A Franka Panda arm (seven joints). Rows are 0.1 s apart.
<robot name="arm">
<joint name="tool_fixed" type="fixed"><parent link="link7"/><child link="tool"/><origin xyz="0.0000 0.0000 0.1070" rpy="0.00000 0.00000 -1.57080"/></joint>
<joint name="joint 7" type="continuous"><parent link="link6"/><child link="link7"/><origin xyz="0.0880 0.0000 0.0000" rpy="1.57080 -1.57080 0.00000"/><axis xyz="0 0 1"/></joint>
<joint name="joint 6" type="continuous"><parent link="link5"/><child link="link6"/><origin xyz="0.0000 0.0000 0.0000" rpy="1.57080 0.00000 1.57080"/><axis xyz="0 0 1"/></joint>
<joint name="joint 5" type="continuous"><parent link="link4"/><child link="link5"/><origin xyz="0.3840 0.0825 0.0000" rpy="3.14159 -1.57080 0.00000"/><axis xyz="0 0 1"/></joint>
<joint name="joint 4" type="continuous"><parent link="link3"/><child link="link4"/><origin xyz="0.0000 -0.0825 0.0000" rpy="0.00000 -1.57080 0.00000"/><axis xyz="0 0 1"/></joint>
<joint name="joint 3" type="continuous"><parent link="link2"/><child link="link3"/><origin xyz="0.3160 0.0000 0.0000" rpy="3.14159 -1.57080 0.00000"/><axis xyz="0 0 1"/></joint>
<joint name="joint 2" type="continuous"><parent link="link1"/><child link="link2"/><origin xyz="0.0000 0.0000 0.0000" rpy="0.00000 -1.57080 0.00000"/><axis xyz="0 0 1"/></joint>
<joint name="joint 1" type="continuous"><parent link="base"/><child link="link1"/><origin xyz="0.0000 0.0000 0.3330" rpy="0.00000 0.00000 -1.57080"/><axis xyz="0 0 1"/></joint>
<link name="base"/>
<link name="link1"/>
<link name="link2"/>
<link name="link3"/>
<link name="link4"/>
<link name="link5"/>
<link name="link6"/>
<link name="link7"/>
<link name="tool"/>
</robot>
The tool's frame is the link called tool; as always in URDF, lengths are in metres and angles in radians. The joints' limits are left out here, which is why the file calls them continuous.
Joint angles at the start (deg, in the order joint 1, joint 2, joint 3, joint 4, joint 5, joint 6, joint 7):
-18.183 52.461 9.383 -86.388 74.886 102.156 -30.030
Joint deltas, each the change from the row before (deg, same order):
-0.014 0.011 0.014 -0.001 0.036 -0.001 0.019
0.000 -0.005 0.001 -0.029 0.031 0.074 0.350
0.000 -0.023 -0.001 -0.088 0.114 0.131 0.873
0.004 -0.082 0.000 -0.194 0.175 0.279 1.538
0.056 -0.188 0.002 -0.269 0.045 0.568 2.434
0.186 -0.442 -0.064 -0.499 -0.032 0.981 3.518
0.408 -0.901 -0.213 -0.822 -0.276 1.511 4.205
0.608 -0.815 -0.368 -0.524 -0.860 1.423 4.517
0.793 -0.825 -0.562 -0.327 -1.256 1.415 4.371
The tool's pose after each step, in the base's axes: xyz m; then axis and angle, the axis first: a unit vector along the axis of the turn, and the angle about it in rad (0 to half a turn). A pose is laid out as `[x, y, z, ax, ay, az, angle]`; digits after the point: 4 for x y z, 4 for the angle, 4 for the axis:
[0.6791, -0.0389, 0.1455, -0.9721, 0.2283, 0.0533, 1.7769]
[0.6790, -0.0390, 0.1453, -0.9711, 0.2320, 0.0554, 1.7778]
[0.6789, -0.0391, 0.1450, -0.9686, 0.2410, 0.0609, 1.7789]
[0.6785, -0.0393, 0.1446, -0.9639, 0.2568, 0.0703, 1.7820]
[0.6783, -0.0394, 0.1445, -0.9564, 0.2796, 0.0845, 1.7918]
[0.6778, -0.0392, 0.1452, -0.9447, 0.3112, 0.1037, 1.8111]
[0.6772, -0.0388, 0.1480, -0.9301, 0.3462, 0.1229, 1.8443]
[0.6772, -0.0379, 0.1511, -0.9152, 0.3768, 0.1428, 1.8867]
[0.6778, -0.0374, 0.1550, -0.9018, 0.4020, 0.1584, 1.9359]

